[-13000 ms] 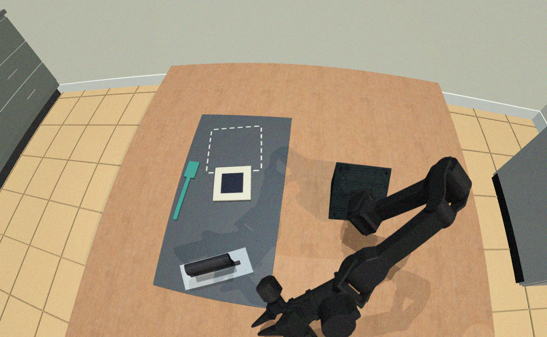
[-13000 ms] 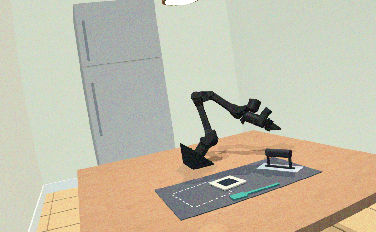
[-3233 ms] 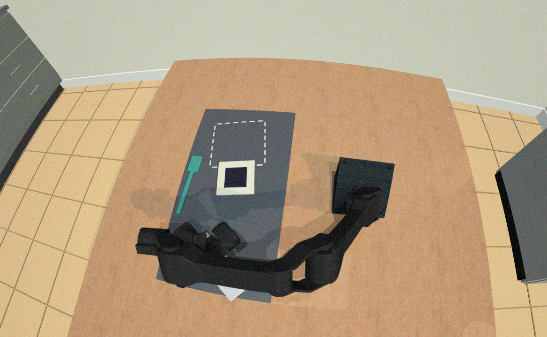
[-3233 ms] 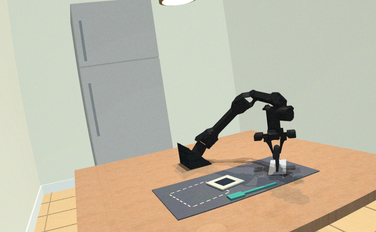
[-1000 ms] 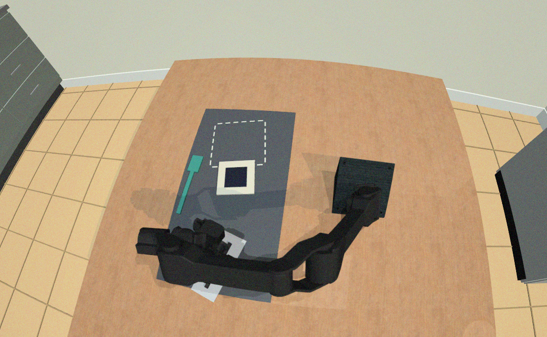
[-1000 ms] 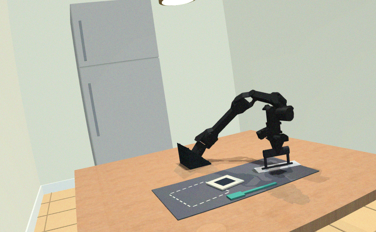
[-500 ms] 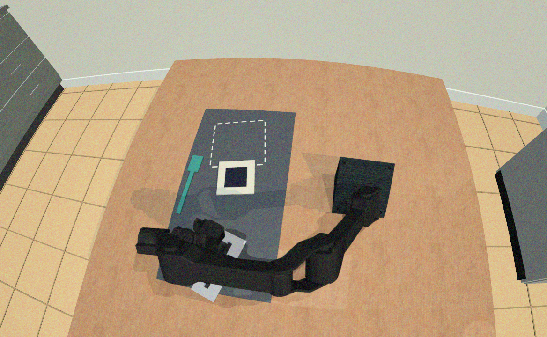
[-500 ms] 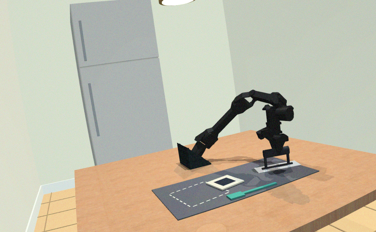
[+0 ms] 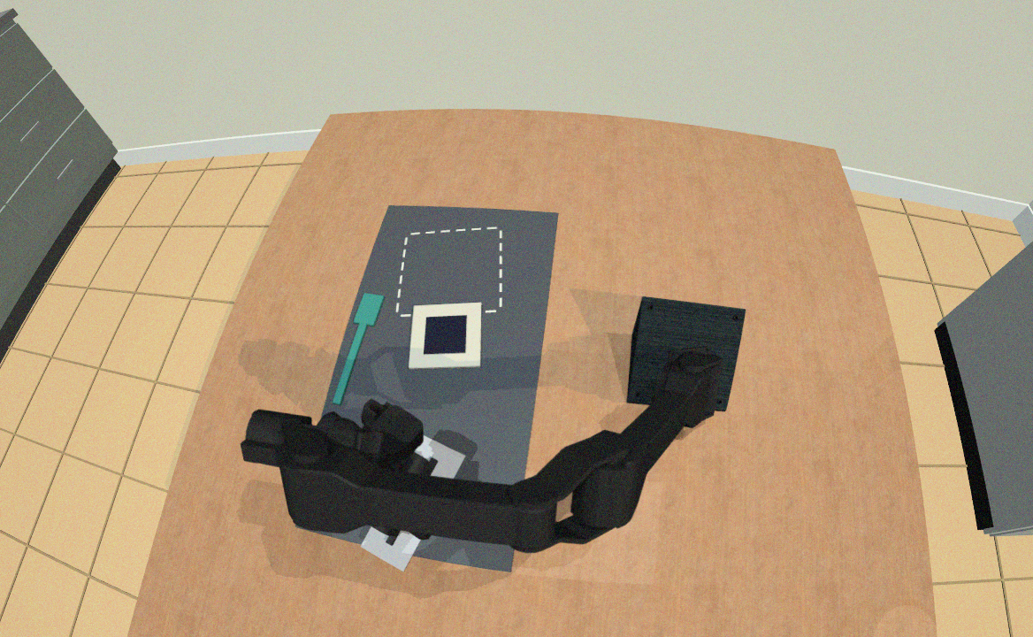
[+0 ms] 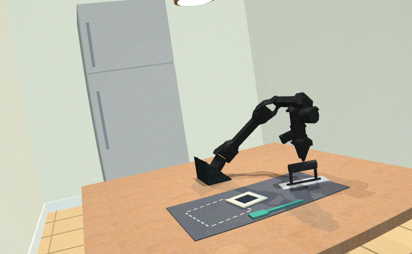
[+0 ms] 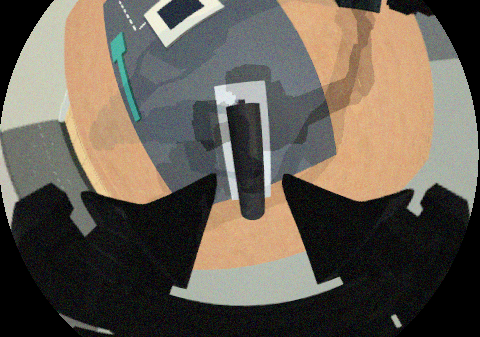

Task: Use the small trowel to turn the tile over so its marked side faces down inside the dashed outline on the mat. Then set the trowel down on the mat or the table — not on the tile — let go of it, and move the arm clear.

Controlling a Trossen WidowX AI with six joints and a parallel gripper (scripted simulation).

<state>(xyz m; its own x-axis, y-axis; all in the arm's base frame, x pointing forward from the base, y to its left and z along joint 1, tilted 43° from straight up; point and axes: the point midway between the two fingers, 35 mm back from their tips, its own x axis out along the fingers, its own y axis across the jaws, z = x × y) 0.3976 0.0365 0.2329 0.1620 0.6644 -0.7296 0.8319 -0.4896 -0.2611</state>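
Right now my gripper tip is 60 mm above the trowel, 20 mm to the left of it and 10 mm past it. Also, from my gripper tip: teal flat tool: 280 mm to the right, 120 mm ahead, 100 mm below; then cream tile: 270 mm to the right, 100 mm below, 40 mm behind; then grey mat: 240 mm to the right, 120 mm below, 20 mm behind.
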